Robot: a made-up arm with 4 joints.
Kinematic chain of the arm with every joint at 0, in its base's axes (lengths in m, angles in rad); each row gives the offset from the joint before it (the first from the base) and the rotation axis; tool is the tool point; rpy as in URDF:
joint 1: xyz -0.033 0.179 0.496 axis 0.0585 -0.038 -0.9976
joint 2: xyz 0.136 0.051 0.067 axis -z
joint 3: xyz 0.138 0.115 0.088 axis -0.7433 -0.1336 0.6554
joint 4: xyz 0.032 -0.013 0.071 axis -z
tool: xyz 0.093 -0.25 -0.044 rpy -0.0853 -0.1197 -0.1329
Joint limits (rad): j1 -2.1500..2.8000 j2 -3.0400..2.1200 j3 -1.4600..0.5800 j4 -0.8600..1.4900
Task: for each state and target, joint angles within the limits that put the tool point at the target. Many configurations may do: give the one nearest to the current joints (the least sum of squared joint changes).
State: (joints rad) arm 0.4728 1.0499 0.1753 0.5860
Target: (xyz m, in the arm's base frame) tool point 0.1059 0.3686 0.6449
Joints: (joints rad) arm -0.1123 1.2108 -0.6779 1.3988
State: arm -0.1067 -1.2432 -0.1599 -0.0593
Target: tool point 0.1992 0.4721 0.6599
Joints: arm -0.3160 -1.5274 -0.0480 0.3599
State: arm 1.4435 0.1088 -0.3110 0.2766
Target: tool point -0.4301 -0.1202 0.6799
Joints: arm 2.2157 0.2872 0.2516 -0.2883
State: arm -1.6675 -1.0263 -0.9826 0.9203
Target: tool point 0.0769 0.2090 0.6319
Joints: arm -1.3419 -1.9218 -1.2991 1.2427
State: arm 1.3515 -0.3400 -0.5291 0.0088
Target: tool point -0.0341 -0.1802 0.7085
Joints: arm 1.3618 -0.2279 0.1901 0.4314
